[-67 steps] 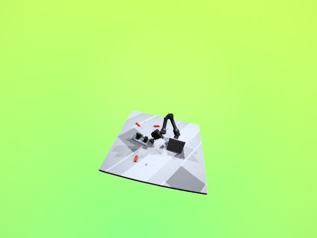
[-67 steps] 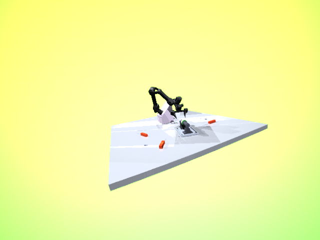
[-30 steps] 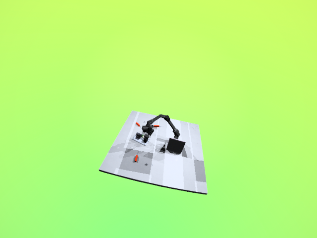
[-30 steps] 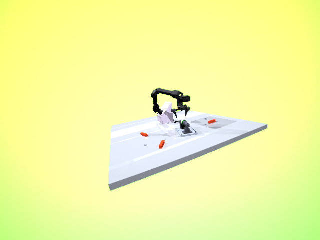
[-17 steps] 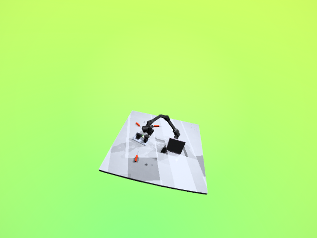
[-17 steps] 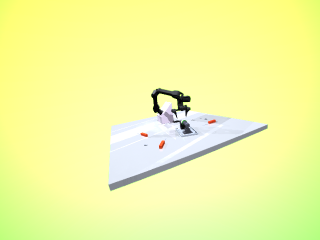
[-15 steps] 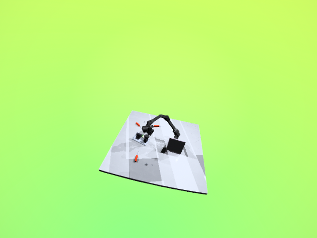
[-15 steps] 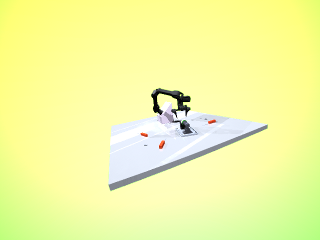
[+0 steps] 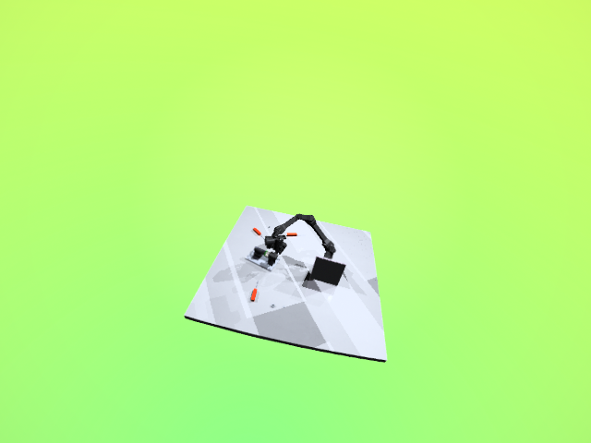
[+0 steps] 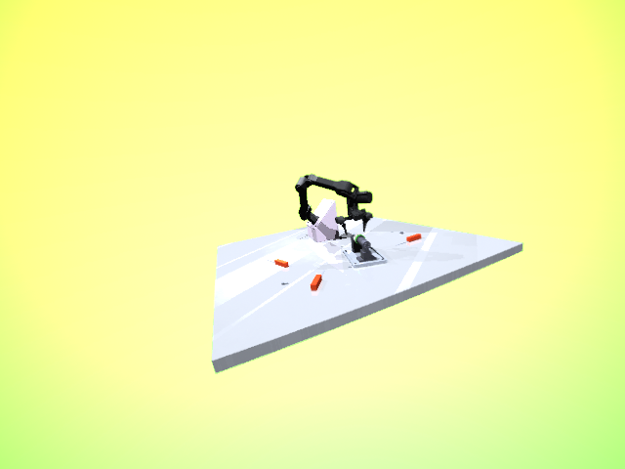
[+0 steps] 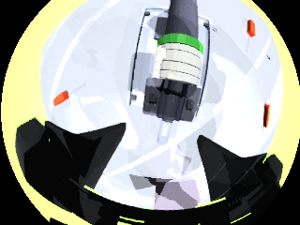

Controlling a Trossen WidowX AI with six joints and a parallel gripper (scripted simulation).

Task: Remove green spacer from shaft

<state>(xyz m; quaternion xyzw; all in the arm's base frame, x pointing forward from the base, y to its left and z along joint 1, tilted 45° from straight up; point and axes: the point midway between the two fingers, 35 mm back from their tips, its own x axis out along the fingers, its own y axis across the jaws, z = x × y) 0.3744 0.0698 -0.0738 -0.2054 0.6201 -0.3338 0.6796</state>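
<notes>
The grey shaft is 5 cm ahead of my gripper tip, 1 cm to the right of it and 1 cm below it. From my gripper tip the other things lie so: green spacer: 9 cm ahead, 2 cm to the right, 1 cm below.
</notes>
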